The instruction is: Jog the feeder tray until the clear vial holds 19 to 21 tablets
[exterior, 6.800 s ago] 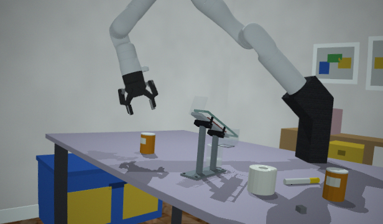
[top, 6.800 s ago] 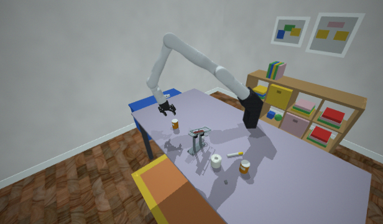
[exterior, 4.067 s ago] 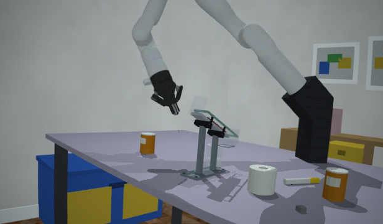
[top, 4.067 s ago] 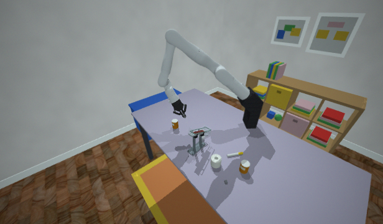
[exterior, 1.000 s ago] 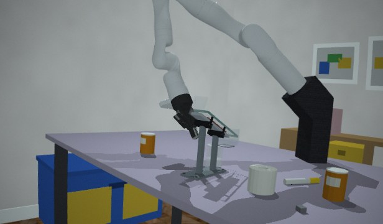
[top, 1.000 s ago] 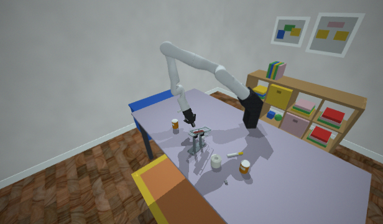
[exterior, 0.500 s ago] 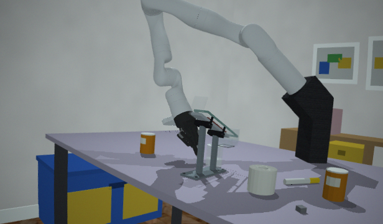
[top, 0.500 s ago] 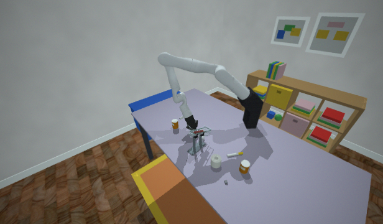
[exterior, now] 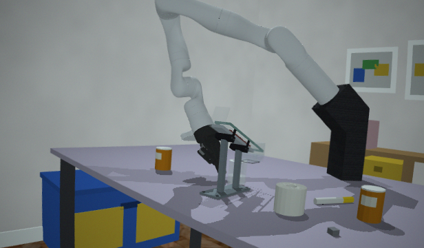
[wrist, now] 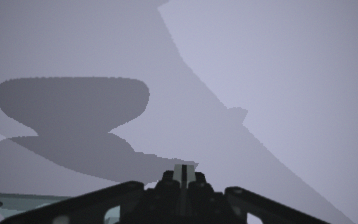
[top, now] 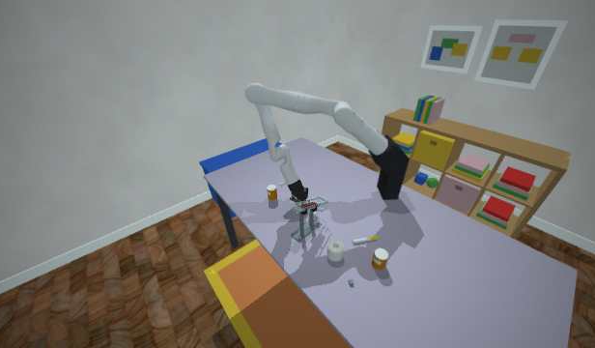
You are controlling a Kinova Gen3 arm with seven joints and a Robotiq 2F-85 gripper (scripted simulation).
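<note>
Right now my hand is 10 mm short of the clear vial, 60 mm to the right of it and 10 mm below it. From my hand the other things lie so: white-and-yellow marker: 20 mm ahead, 360 mm to the left, 20 mm below; then feeder tray: 110 mm ahead, 80 mm to the left, 130 mm above; then white roll: 170 mm ahead, 270 mm to the left.
</note>
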